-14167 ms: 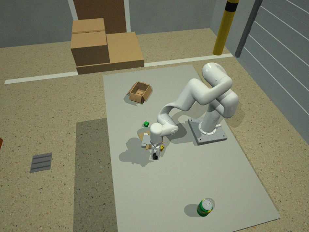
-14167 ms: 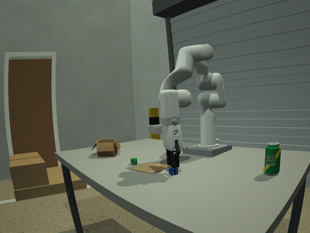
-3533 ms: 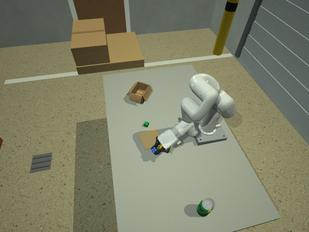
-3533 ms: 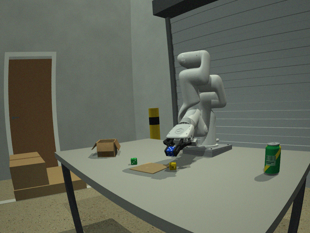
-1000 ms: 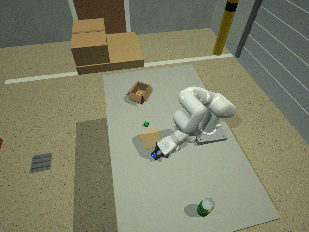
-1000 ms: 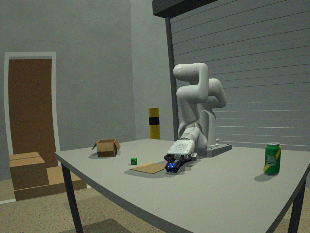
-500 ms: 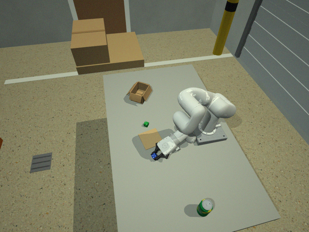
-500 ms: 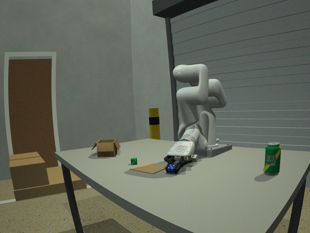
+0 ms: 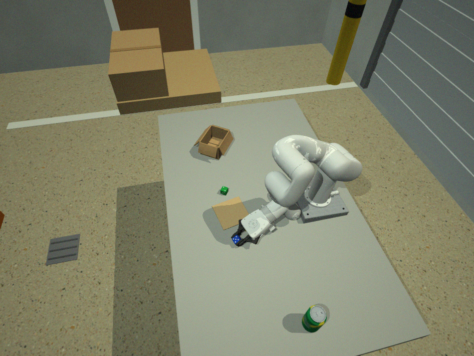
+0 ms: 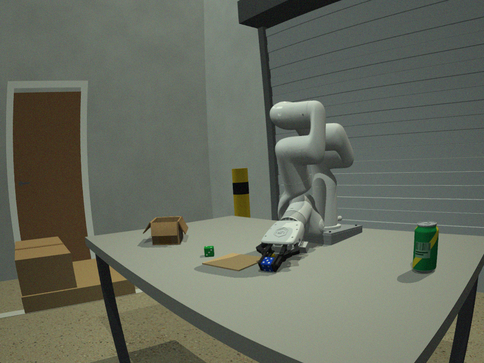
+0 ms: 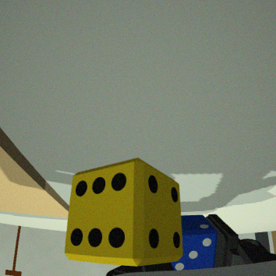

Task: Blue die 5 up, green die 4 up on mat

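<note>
My gripper is now 1 cm short of the blue die. Round my hand: green die (27 cm to the right, 1 cm below); then yellow die (5 cm behind, 5 cm to the right, 1 cm below); then cardboard mat (1 cm behind, 15 cm to the right, 2 cm below).
</note>
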